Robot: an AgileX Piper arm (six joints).
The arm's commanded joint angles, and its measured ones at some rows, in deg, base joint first. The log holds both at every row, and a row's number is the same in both.
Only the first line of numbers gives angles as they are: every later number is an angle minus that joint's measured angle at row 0.
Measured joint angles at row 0:
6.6, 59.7, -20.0, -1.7, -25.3, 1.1
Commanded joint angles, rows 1 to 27:
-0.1, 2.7, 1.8, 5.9, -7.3, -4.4
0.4, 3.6, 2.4, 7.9, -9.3, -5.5
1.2, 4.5, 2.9, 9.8, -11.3, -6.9
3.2, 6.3, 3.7, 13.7, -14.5, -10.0
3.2, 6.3, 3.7, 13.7, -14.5, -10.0
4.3, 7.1, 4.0, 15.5, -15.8, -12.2
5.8, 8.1, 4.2, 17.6, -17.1, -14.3
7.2, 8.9, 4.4, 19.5, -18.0, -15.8
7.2, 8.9, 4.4, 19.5, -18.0, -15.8
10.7, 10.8, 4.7, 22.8, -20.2, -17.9
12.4, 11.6, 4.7, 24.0, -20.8, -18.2
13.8, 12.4, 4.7, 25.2, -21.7, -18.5
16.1, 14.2, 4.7, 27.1, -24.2, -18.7
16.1, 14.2, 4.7, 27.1, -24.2, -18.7
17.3, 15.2, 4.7, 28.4, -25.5, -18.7
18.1, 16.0, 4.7, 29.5, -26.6, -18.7
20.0, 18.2, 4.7, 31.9, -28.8, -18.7
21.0, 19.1, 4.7, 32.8, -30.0, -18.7
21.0, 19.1, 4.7, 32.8, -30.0, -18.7
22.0, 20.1, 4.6, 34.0, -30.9, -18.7
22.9, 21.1, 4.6, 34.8, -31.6, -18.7
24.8, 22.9, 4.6, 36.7, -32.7, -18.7
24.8, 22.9, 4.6, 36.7, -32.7, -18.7
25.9, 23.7, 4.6, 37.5, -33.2, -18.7
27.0, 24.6, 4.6, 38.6, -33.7, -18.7
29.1, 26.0, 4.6, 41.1, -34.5, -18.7
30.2, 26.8, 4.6, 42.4, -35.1, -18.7
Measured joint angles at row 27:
27.7, 25.3, 4.6, 39.1, -33.0, -17.9
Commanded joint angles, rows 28 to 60:
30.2, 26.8, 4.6, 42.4, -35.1, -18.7
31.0, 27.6, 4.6, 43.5, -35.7, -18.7
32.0, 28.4, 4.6, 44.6, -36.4, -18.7
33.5, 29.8, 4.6, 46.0, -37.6, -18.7
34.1, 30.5, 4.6, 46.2, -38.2, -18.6
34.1, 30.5, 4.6, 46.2, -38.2, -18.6
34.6, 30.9, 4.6, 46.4, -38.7, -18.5
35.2, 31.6, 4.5, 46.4, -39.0, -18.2
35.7, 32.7, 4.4, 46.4, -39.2, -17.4
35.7, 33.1, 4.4, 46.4, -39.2, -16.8
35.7, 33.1, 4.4, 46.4, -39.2, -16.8
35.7, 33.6, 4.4, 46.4, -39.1, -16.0
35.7, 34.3, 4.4, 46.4, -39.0, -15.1
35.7, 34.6, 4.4, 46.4, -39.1, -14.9
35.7, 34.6, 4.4, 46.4, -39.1, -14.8
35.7, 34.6, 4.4, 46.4, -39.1, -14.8
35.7, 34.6, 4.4, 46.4, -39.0, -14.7
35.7, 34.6, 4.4, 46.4, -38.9, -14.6
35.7, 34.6, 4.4, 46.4, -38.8, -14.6
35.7, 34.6, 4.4, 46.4, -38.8, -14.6
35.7, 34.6, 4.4, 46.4, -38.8, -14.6
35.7, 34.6, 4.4, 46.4, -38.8, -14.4
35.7, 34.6, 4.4, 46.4, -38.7, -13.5
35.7, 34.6, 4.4, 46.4, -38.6, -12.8
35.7, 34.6, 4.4, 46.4, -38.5, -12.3
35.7, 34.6, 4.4, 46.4, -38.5, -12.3
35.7, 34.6, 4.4, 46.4, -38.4, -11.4
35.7, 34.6, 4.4, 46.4, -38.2, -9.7
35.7, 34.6, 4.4, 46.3, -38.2, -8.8
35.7, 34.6, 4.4, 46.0, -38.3, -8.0
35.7, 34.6, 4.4, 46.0, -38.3, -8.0
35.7, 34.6, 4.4, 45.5, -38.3, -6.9
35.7, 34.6, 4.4, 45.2, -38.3, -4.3
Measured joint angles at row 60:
35.4, 34.7, 4.6, 46.4, -38.4, -8.0
